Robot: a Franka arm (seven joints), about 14 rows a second.
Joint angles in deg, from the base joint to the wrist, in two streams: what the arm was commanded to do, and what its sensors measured. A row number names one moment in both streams.
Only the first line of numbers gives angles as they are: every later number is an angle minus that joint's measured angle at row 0.
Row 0, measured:
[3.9 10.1 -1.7 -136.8 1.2 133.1 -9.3]
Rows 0 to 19, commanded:
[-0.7 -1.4 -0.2 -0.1 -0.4 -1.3 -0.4]
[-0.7 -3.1 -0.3 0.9 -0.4 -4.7 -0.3]
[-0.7 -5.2 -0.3 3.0 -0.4 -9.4 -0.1]
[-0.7 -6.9 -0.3 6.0 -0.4 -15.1 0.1]
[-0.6 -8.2 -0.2 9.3 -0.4 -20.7 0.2]
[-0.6 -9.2 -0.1 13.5 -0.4 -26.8 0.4]
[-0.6 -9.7 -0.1 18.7 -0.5 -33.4 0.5]
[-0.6 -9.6 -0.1 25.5 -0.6 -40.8 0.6]
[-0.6 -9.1 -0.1 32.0 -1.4 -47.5 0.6]
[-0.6 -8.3 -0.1 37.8 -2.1 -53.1 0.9]
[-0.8 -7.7 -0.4 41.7 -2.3 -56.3 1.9]
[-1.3 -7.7 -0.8 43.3 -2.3 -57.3 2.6]
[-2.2 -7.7 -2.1 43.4 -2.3 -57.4 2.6]
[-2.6 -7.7 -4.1 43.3 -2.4 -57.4 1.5]
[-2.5 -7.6 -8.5 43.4 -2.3 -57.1 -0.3]
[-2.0 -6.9 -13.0 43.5 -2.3 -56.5 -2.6]
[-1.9 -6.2 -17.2 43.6 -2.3 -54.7 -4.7]
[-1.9 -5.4 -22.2 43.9 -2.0 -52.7 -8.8]
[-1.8 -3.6 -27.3 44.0 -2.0 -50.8 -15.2]
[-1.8 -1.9 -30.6 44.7 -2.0 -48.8 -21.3]
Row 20, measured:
[-2.3 -5.7 -24.3 41.5 -2.5 -50.4 -12.6]
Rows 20 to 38, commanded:
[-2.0 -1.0 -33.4 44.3 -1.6 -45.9 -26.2]
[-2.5 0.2 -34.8 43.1 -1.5 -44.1 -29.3]
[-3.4 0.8 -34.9 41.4 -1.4 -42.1 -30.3]
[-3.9 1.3 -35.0 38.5 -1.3 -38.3 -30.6]
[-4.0 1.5 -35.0 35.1 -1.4 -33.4 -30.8]
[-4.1 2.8 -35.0 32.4 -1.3 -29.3 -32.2]
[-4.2 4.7 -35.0 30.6 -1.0 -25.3 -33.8]
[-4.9 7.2 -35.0 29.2 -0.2 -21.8 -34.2]
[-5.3 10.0 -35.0 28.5 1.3 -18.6 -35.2]
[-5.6 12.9 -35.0 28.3 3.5 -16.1 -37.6]
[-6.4 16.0 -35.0 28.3 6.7 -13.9 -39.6]
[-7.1 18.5 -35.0 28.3 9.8 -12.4 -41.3]
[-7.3 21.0 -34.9 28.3 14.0 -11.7 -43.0]
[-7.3 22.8 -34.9 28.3 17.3 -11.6 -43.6]
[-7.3 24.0 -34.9 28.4 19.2 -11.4 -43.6]
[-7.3 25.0 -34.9 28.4 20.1 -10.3 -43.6]
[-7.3 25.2 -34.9 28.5 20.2 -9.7 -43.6]
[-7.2 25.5 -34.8 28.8 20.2 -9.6 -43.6]
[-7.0 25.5 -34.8 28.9 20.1 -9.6 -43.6]
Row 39, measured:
[-7.1 24.9 -34.7 28.0 18.5 -10.1 -42.6]
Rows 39 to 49, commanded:
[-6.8 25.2 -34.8 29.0 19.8 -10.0 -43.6]
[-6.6 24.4 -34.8 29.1 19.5 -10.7 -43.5]
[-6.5 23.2 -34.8 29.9 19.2 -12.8 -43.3]
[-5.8 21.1 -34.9 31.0 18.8 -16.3 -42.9]
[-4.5 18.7 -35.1 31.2 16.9 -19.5 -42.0]
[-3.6 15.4 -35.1 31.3 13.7 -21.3 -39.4]
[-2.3 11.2 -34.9 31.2 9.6 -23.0 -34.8]
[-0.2 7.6 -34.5 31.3 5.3 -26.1 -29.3]
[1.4 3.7 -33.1 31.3 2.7 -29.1 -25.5]
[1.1 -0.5 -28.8 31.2 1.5 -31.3 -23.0]
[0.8 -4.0 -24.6 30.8 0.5 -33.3 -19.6]
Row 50, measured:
[0.3 4.6 -30.7 33.7 3.9 -30.5 -26.0]
